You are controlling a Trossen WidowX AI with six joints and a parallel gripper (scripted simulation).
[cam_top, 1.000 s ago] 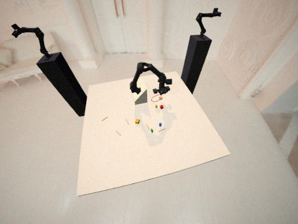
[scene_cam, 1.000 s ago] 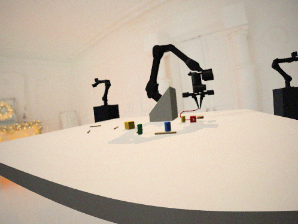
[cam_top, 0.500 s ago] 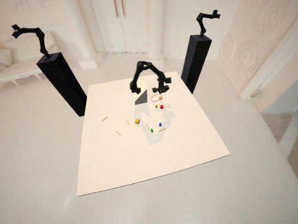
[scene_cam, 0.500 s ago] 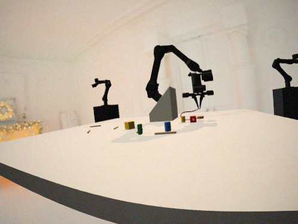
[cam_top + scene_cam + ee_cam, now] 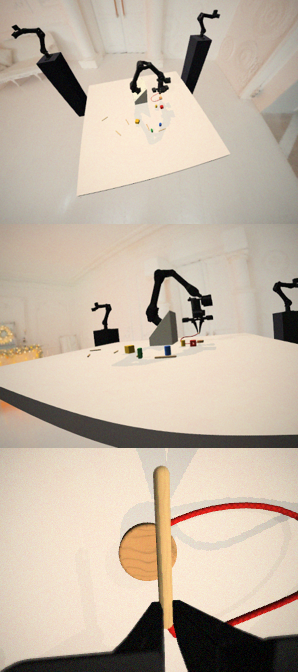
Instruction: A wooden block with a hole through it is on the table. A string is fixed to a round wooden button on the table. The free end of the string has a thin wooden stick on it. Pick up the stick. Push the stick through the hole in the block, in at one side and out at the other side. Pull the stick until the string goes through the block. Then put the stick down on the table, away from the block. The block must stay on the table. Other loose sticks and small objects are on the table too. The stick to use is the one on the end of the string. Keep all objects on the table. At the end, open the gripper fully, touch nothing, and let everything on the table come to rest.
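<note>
Right now my gripper tip is 2 cm short of the round wooden button, 1 cm to the right of it and 5 cm above it. From my gripper tip the other things lie so: blue cylinder 38 cm ahead, 9 cm to the right, 4 cm below; then yellow round button 14 cm ahead, 8 cm to the right, 4 cm below; then red block 16 cm ahead, 2 cm to the right, 4 cm below.
</note>
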